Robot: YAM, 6 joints.
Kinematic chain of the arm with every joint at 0, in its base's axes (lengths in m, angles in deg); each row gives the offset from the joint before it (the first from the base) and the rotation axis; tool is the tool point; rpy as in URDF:
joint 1: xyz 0 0 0.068 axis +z
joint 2: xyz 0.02 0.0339 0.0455 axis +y
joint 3: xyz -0.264 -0.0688 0 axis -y
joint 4: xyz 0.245 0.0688 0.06 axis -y
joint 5: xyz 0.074 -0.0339 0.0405 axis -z
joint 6: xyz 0.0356 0 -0.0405 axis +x
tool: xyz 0 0 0 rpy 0 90 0
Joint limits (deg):
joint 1: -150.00..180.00
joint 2: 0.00..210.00
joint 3: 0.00..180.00
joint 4: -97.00..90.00
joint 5: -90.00..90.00
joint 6: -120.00..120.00
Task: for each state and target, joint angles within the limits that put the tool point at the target. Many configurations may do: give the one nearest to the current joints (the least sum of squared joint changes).
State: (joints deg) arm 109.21 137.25 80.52 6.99 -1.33 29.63
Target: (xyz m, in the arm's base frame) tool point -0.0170 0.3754 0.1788
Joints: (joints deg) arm 92.62 101.79 60.66 -3.63 0.27 29.63
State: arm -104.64 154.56 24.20 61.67 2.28 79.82
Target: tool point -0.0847 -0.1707 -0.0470
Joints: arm -115.54 140.22 15.73 65.82 4.56 79.82
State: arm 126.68 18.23 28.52 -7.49 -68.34 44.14
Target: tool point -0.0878 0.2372 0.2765
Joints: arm 103.36 67.28 43.44 0.61 -59.36 44.14
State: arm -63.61 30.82 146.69 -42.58 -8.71 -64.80
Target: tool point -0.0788 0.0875 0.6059
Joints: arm -46.90 43.83 128.90 -51.65 -3.63 -64.80
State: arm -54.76 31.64 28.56 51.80 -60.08 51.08
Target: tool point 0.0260 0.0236 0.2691
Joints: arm -38.75 0.00 3.29 80.86 -76.94 51.08
